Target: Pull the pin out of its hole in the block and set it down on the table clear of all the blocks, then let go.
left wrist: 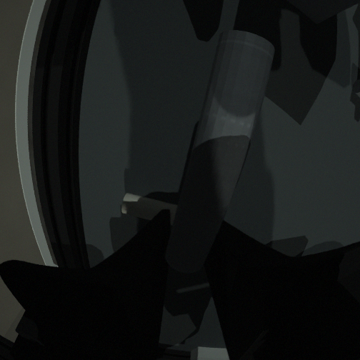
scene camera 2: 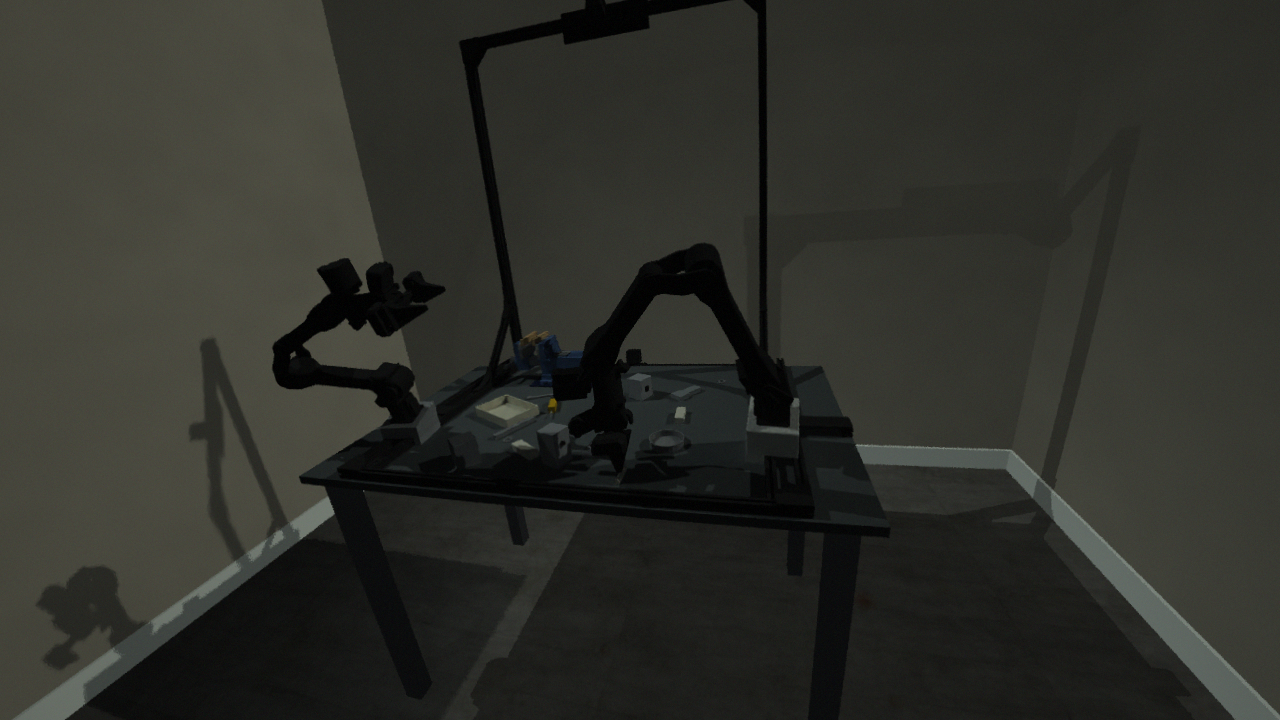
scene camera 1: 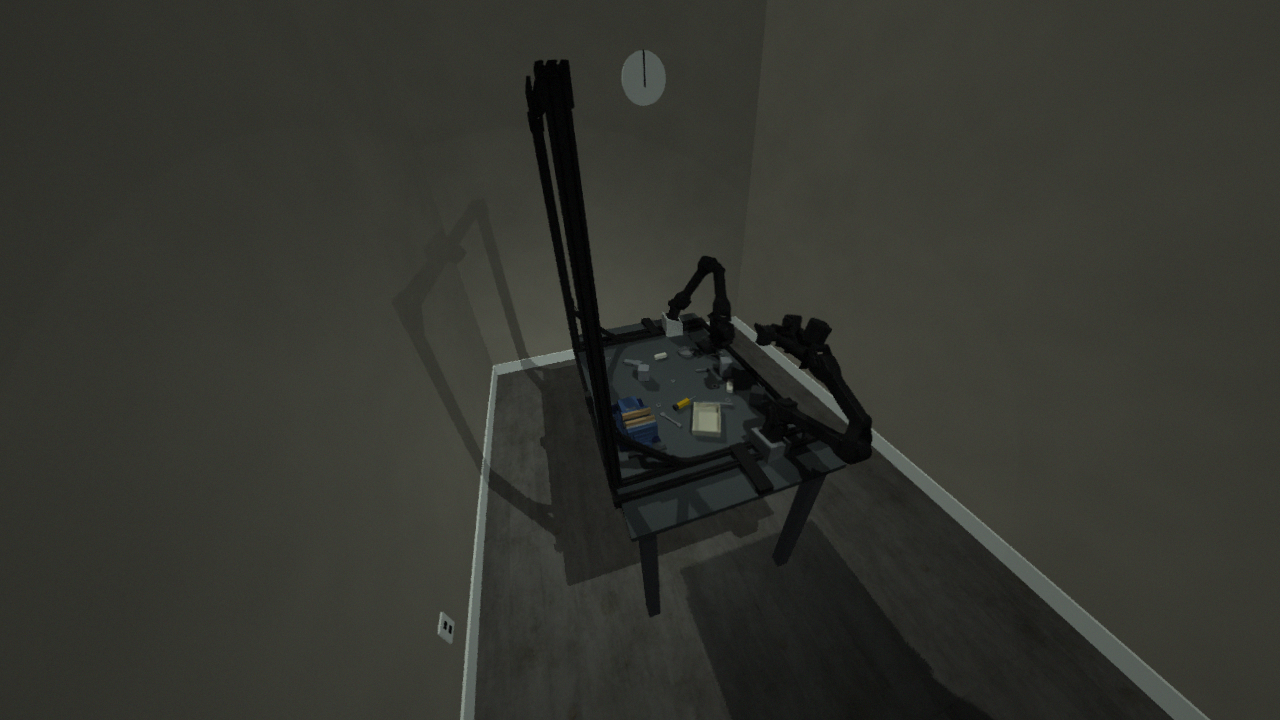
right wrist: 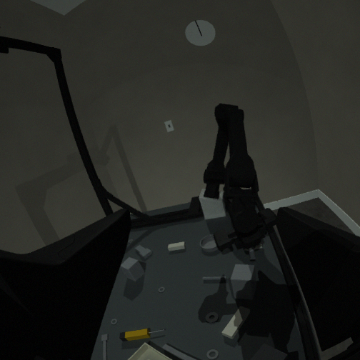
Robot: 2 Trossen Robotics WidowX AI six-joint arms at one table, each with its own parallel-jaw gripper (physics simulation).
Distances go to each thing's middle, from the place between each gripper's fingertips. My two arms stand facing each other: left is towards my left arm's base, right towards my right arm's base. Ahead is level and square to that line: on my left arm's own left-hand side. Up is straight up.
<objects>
Right now the cream tray [scene camera 1: 706,416] is 21 cm behind my right hand, 2 cm to the right of it and 36 cm below it.
The cream tray lies 250 mm behind my left hand and 400 mm to the right of it.
</objects>
